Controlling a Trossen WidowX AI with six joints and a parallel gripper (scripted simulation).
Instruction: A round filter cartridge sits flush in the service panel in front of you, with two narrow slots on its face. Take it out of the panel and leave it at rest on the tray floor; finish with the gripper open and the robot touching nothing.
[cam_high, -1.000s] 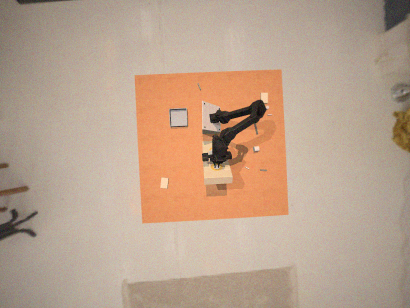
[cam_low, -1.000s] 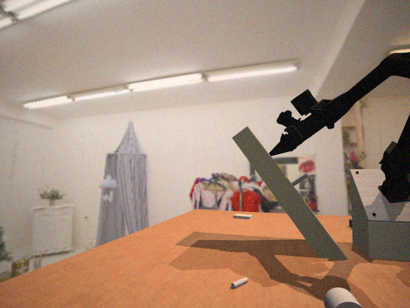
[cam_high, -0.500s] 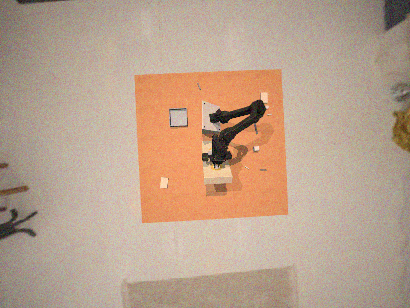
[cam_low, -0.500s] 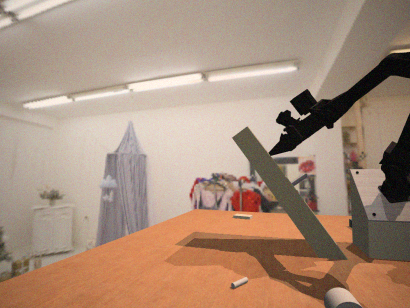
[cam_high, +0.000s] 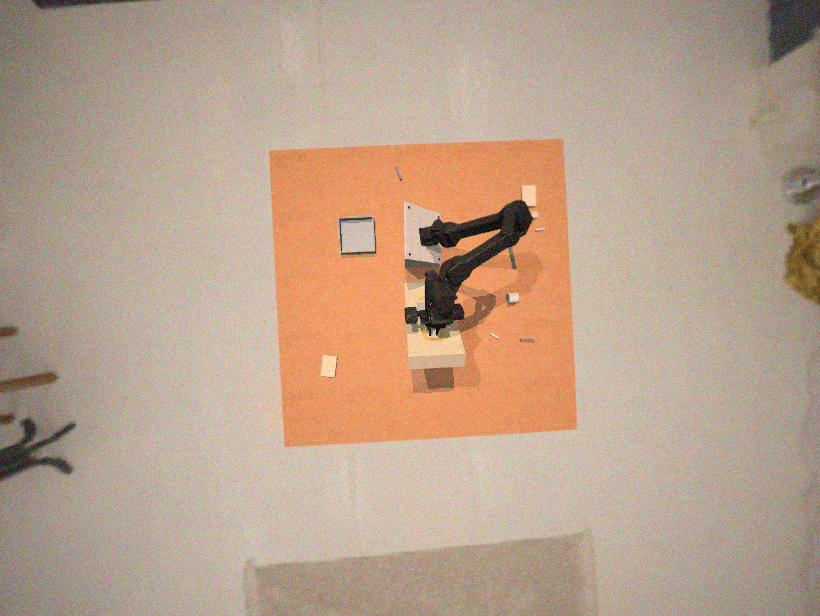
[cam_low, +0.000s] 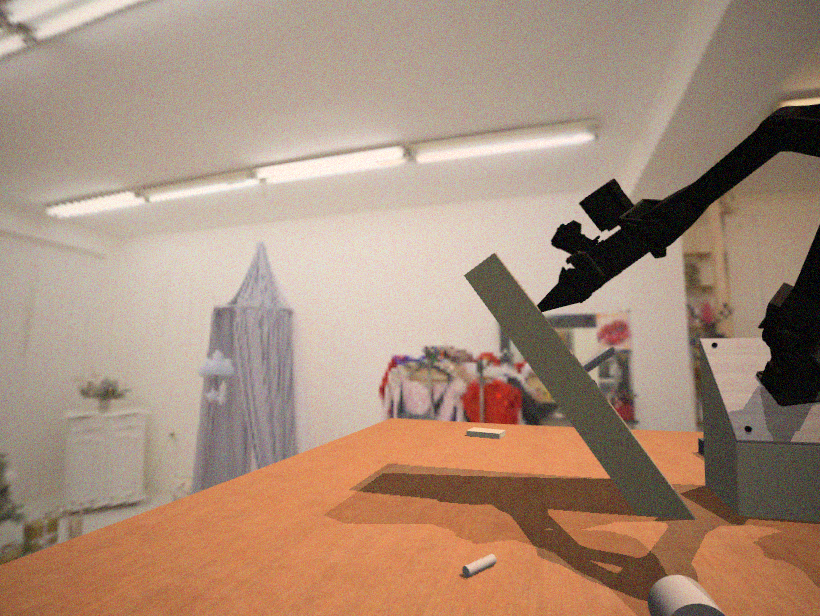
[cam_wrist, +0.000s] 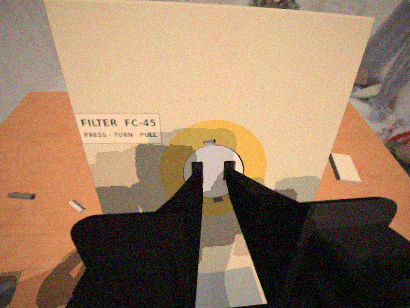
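My gripper tip is now 2 cm short of the round filter cartridge and 1 cm above it. From my gripper tip the other things lie so: blue-rimmed tray (44 cm behind, 24 cm to the right, 28 cm below).
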